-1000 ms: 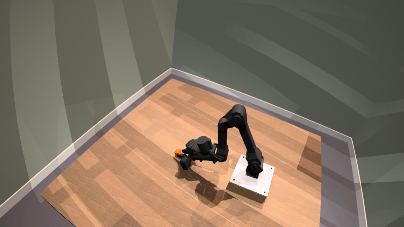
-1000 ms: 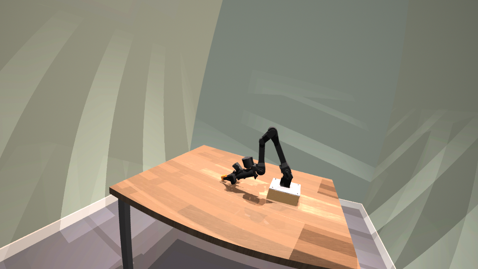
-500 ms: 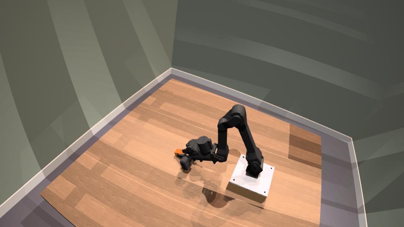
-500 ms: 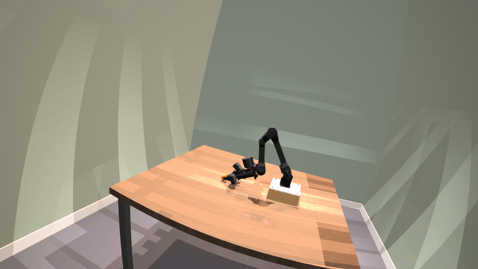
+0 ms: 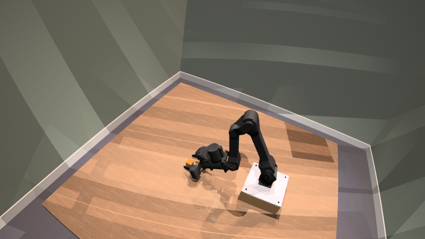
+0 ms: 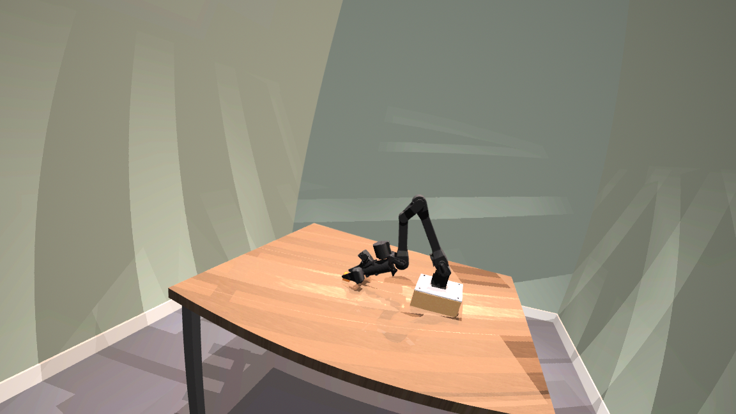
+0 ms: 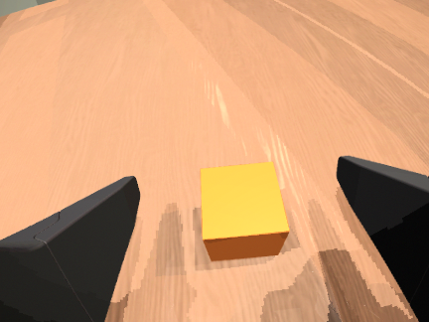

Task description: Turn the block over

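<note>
My gripper tip is now 20 mm above the orange block and 10 mm past it.
</note>
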